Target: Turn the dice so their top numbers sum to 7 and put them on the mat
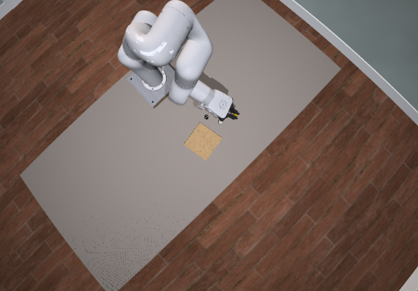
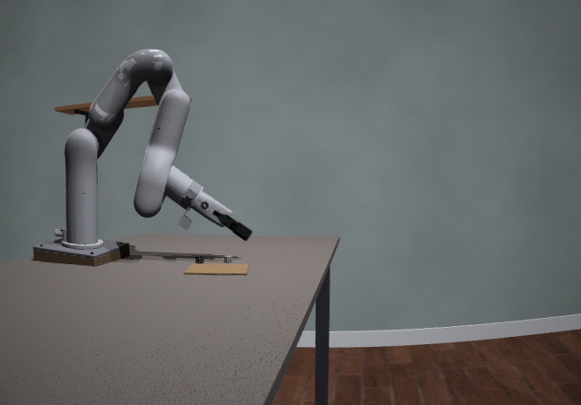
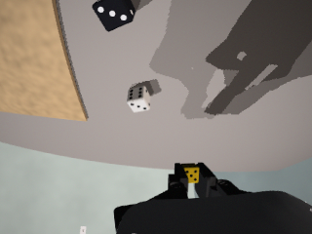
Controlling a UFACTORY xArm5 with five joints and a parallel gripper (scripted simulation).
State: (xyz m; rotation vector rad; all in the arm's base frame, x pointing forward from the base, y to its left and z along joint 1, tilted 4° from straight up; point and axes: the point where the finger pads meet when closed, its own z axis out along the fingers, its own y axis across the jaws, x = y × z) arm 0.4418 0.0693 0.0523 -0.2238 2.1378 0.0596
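My gripper is now 4 cm past the white die, 6 cm to the left of it and 7 cm above it. From my hand the other things lie so: black die (11 cm behind, 7 cm to the right, 7 cm below); then yellow die (1 cm ahead, 1 cm below); then tan mat (5 cm behind, 18 cm to the right, 7 cm below).
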